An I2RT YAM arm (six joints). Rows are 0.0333 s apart.
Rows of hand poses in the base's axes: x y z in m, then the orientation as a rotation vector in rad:
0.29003 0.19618 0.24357 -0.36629 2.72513 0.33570
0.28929 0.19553 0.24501 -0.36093 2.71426 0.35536
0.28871 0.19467 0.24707 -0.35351 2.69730 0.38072
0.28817 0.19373 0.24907 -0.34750 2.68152 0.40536
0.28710 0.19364 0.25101 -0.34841 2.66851 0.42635
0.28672 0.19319 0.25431 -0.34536 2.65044 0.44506
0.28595 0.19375 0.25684 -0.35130 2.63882 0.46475
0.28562 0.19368 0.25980 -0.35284 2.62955 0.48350
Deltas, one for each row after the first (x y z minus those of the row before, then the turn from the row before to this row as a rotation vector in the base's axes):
-0.00074 -0.00065 0.00144 0.01617 -0.00679 -0.00104
-0.00058 -0.00086 0.00206 0.02162 -0.01140 -0.00172
-0.00054 -0.00094 0.00200 0.02078 -0.01014 -0.00077
-0.00107 -0.00009 0.00194 0.01673 -0.00802 0.00364
-0.00038 -0.00045 0.00330 0.01701 -0.01323 0.00031
-0.00077 0.00056 0.00253 0.01480 -0.00674 0.00718
-0.00033 -0.00007 0.00296 0.01442 -0.00449 0.00406

